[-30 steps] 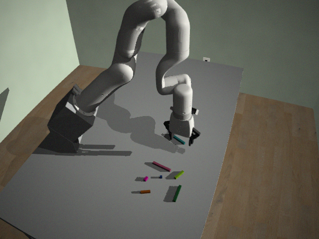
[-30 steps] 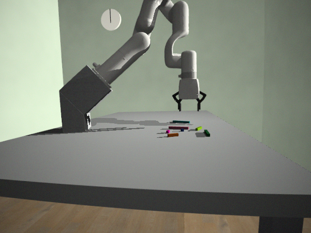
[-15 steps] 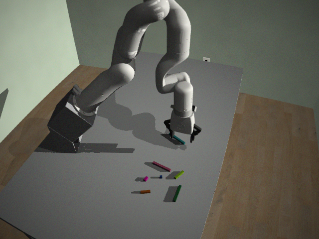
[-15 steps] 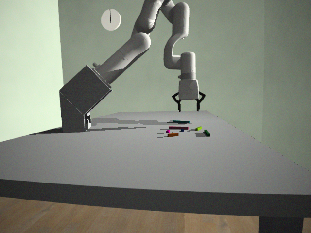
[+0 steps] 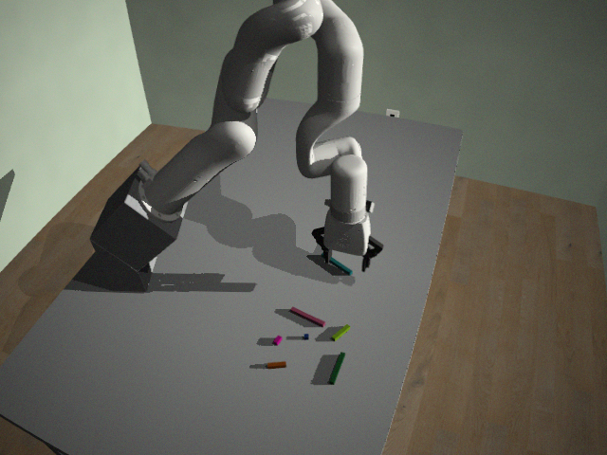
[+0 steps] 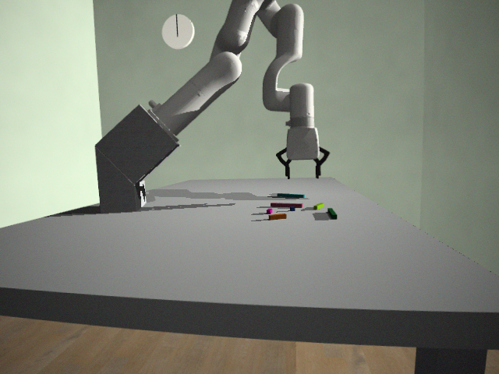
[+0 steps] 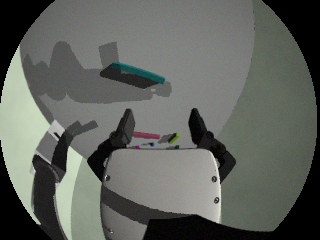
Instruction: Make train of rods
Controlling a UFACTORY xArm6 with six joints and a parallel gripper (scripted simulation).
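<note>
Now: hand 19 cm to the left of the blue rod, 7 cm above it and 1 cm past it. Round my hand: pink rod 14 cm to the right, 7 cm below, 3 cm behind; lime rod 15 cm to the right, 7 cm below, 5 cm ahead; turquoise rod 7 cm below, 5 cm behind, 4 cm to the left.
</note>
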